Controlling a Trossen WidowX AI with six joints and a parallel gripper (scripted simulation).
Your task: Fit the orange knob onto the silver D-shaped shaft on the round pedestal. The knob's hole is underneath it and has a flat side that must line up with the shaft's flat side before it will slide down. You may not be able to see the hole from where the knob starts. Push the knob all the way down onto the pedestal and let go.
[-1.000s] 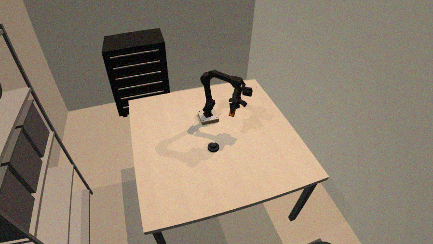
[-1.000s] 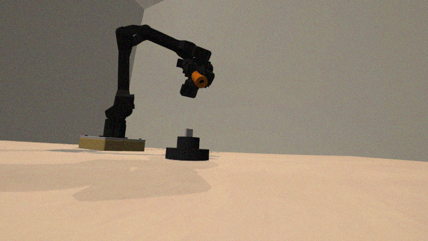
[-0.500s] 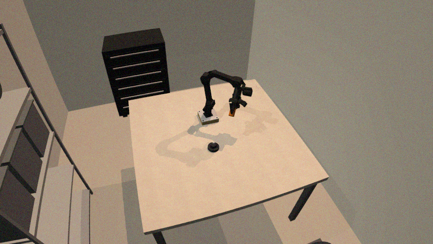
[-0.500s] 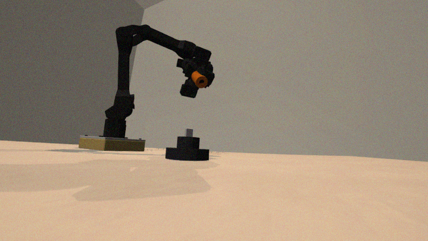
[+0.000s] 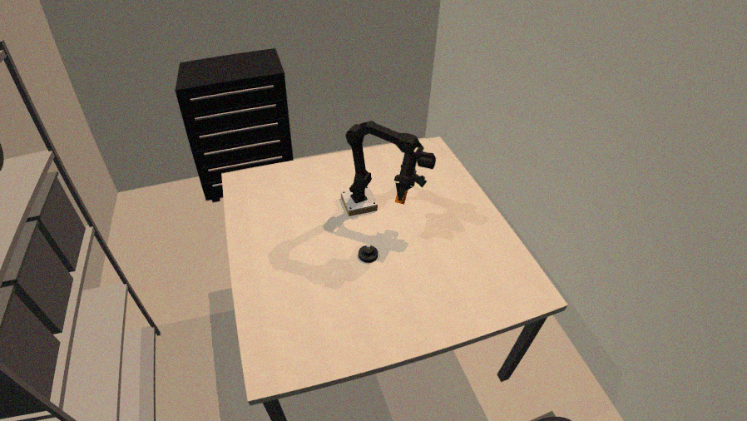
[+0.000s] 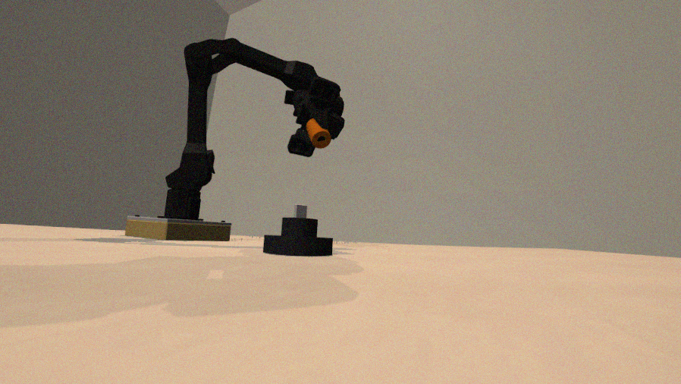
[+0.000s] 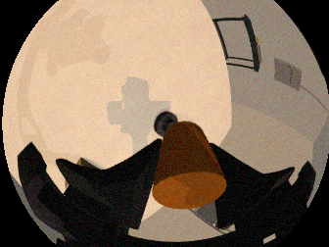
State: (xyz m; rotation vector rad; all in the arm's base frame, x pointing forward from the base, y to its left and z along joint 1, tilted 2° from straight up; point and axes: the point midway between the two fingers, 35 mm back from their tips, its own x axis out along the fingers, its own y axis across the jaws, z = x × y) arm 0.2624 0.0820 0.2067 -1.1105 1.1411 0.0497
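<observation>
My gripper tip is 2 cm past the orange knob, 1 cm to the right of it and 3 cm below it. Also, from my gripper tip: black round pedestal 4 cm ahead, 16 cm to the right, 19 cm below.
</observation>
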